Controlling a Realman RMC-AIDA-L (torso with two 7-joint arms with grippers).
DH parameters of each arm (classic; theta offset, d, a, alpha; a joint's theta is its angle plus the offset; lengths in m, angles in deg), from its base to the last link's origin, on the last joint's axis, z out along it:
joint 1: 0 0.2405 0 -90
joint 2: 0 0 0 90
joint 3: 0 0.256 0 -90
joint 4: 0 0 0 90
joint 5: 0 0.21 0 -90
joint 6: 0 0 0 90
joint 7: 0 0.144 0 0
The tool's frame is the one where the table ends.
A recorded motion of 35 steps. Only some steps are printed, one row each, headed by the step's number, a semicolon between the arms.
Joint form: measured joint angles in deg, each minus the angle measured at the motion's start. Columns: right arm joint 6, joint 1, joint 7, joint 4, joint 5, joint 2, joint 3; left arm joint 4, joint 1, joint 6, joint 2, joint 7, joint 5, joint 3.
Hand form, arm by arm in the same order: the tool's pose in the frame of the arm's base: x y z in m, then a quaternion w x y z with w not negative. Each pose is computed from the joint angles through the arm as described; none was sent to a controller.
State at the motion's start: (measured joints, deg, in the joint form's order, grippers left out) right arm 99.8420 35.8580 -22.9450 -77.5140 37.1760 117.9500 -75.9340; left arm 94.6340 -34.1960 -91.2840 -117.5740 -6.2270 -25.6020 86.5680
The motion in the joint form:
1: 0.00 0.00 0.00 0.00 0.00 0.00 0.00; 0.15 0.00 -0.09 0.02 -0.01 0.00 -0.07
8: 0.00 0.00 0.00 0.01 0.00 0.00 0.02; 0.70 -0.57 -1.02 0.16 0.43 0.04 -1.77
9: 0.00 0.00 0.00 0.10 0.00 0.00 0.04; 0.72 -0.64 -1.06 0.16 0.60 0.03 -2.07
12: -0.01 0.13 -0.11 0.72 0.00 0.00 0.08; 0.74 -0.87 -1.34 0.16 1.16 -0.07 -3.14
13: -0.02 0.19 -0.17 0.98 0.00 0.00 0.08; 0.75 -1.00 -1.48 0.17 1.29 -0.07 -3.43
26: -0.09 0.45 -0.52 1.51 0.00 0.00 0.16; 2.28 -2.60 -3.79 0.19 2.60 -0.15 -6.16
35: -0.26 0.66 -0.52 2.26 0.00 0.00 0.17; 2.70 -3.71 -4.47 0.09 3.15 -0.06 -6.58
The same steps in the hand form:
1: 0.1727 0.3379 0.0101 0.10712 -0.88141 0.43045 -0.16231; -0.1276 0.3527 0.0269 0.30438 -0.81377 -0.48558 0.09664
8: 0.1727 0.3379 0.0102 0.10713 -0.88135 0.43061 -0.16222; -0.1256 0.3551 0.0343 0.30875 -0.81220 -0.48643 0.09160
9: 0.1730 0.3379 0.0101 0.10675 -0.88106 0.43123 -0.16239; -0.1254 0.3557 0.0354 0.30931 -0.81220 -0.48630 0.09039
12: 0.1743 0.3378 0.0090 0.10393 -0.88014 0.43317 -0.16407; -0.1253 0.3572 0.0388 0.31020 -0.81183 -0.48696 0.08708
13: 0.1748 0.3378 0.0085 0.10272 -0.87985 0.43374 -0.16486; -0.1250 0.3576 0.0399 0.31056 -0.81178 -0.48692 0.08652
26: 0.1749 0.3384 0.0078 0.10068 -0.88056 0.43243 -0.16576; -0.1156 0.3597 0.0514 0.31379 -0.81643 -0.47820 0.07942
35: 0.1760 0.3388 0.0064 0.09845 -0.87934 0.43496 -0.16700; -0.1085 0.3608 0.0530 0.31401 -0.82222 -0.46820 0.07835

